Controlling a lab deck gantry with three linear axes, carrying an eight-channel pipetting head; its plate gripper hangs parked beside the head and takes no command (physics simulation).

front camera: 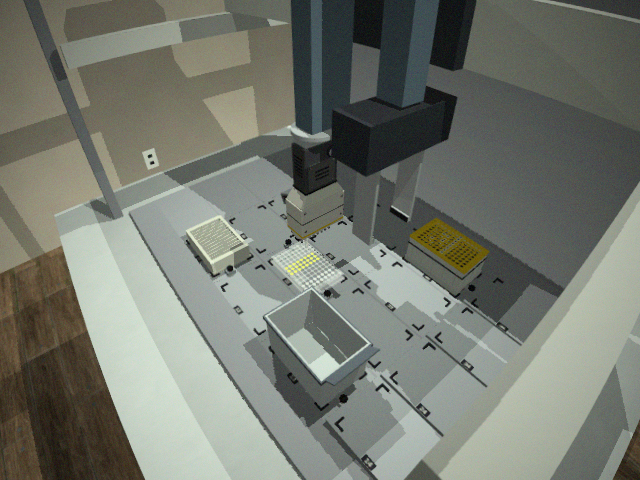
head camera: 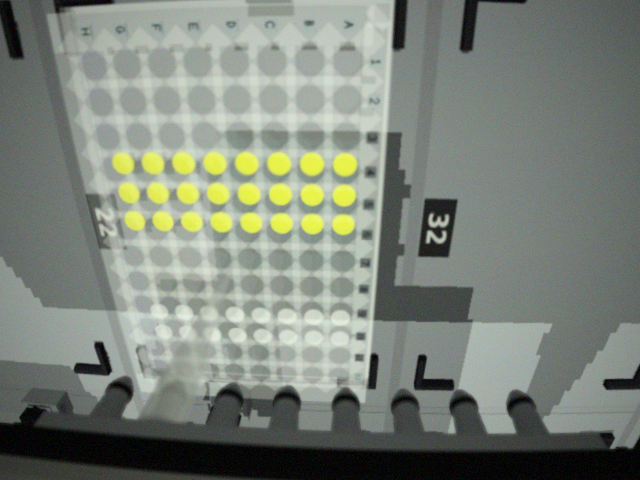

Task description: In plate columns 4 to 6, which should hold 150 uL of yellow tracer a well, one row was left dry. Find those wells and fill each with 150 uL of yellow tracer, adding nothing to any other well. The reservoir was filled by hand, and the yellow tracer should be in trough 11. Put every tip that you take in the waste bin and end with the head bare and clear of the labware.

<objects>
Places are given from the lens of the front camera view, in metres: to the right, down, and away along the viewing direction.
back wall [front camera: 541, 181]: 0.40, -0.10, 0.59
</objects>
